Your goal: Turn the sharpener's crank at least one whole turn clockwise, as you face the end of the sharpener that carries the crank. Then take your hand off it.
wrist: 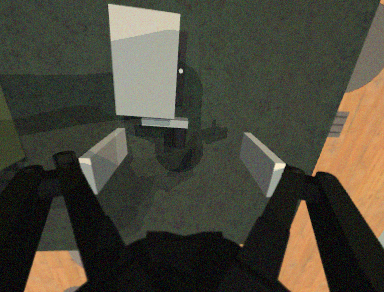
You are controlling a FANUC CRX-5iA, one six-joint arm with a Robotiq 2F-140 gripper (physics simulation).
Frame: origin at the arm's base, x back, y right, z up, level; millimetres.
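Seen in the pictures: gripper, fingertip midpoint: point(184, 143).
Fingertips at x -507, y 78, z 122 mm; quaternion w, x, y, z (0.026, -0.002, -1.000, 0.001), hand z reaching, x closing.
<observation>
Pixels of each thing's middle, then the offset from my fingertips to it. "pt": a spot on its surface instead. Level surfaces: height alone.
- sharpener at a spot on its surface: point(146, 75) pt dx +46, dy -68, dz -46 mm
- dark grip at the middle of its body: point(179, 137) dx +4, dy +26, dz -92 mm
- dark green surface at its surface level: dz -174 mm
The sharpener point(146, 75) shows from above as a pale grey box in the upper left-centre of the wrist view. Its crank point(165, 123) is at the box's near end: a short light bar lying crosswise, with a dark grip point(175, 138) that points toward the gripper and is hard to make out against the shadow. My gripper point(184, 143) is wide open and empty. Its two pale pads stand well apart, one to the left and one to the right of the crank, touching neither the crank nor the box in this view.
The sharpener is over a dark green surface point(280, 65) with shadows across it. An orange wooden surface point(350, 175) shows beyond its right edge. A grey rounded thing point(372, 55) is at the upper right, a small slatted grey piece point(339, 124) below it. An olive-green thing point(7, 130) is at the left edge.
</observation>
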